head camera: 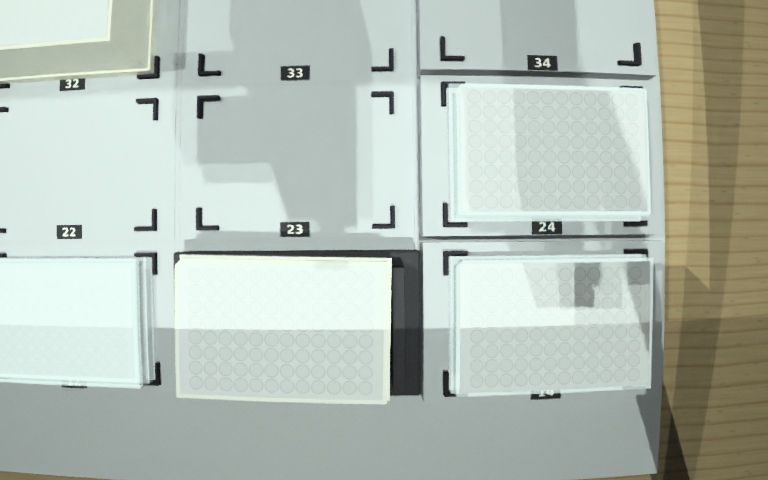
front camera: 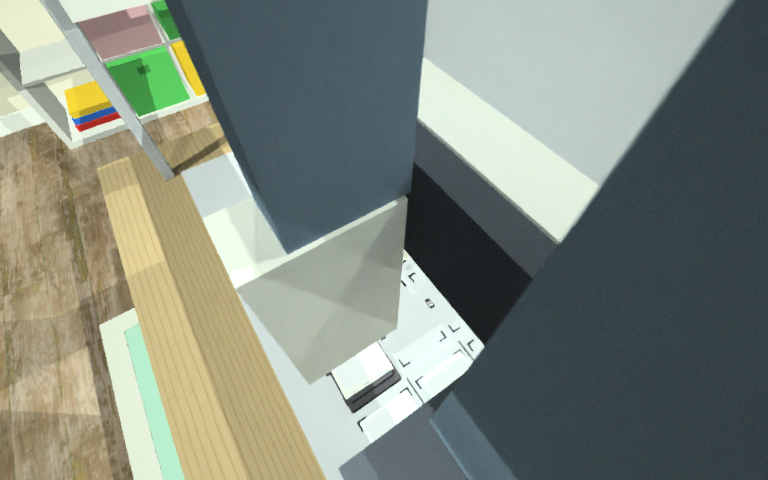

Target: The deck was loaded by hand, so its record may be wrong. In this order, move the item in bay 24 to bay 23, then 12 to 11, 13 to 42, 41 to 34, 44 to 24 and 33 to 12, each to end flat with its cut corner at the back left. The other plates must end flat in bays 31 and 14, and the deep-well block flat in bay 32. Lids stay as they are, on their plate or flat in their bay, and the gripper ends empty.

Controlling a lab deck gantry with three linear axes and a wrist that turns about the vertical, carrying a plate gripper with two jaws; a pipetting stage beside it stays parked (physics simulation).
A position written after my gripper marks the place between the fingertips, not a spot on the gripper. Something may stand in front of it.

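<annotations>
Looking for my gripper, I see it in the front camera view [435, 452]. In the head camera view my gripper is out of frame. A cream plate is visible in the front camera view and in the head camera view, and on the cream plate [front camera: 361, 370] and [head camera: 353, 337] are the same spot. On a bay 23 [front camera: 416, 339] and [head camera: 355, 159] are the same spot.
</annotations>
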